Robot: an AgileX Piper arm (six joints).
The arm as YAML. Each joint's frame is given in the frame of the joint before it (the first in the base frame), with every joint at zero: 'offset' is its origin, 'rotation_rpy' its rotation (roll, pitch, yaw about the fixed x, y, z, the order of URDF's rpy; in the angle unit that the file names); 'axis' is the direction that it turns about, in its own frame. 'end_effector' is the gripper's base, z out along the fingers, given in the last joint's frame.
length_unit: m
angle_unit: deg
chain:
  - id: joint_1
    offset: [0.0, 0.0, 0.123]
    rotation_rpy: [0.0, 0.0, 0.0]
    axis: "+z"
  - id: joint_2
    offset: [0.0, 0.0, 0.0]
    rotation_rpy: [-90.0, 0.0, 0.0]
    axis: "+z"
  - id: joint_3
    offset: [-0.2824, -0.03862, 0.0]
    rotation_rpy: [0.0, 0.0, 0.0]
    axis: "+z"
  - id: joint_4
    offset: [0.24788, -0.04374, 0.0]
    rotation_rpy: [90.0, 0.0, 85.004]
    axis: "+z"
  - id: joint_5
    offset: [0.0, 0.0, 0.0]
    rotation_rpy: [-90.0, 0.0, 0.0]
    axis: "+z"
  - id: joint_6
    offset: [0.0, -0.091, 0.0]
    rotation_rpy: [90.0, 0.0, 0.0]
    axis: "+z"
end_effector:
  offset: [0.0, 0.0, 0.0]
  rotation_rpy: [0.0, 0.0, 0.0]
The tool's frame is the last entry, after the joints.
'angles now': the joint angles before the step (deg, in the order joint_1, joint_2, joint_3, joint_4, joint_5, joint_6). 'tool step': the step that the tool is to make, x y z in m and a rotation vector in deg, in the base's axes. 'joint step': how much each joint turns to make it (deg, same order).
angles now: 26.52, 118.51, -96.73, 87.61, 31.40, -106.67
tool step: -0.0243, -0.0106, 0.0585, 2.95, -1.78, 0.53
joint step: 0.00, -7.57, 0.00, -5.61, 1.36, 8.60
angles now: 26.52, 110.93, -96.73, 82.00, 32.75, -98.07
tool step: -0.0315, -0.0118, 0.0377, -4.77, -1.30, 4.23
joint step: 0.00, -6.64, 0.02, -14.18, 5.58, 10.93
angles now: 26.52, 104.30, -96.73, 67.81, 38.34, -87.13
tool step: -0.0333, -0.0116, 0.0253, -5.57, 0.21, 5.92
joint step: 0.00, -5.50, 0.01, -9.82, 9.02, 6.70
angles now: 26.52, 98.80, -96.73, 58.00, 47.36, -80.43
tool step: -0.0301, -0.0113, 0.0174, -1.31, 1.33, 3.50
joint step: -0.01, -5.20, 2.05, -2.13, 5.66, 2.85
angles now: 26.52, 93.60, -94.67, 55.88, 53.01, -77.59
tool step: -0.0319, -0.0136, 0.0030, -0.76, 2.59, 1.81
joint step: 0.00, -6.28, 6.13, -0.28, 3.03, 1.64
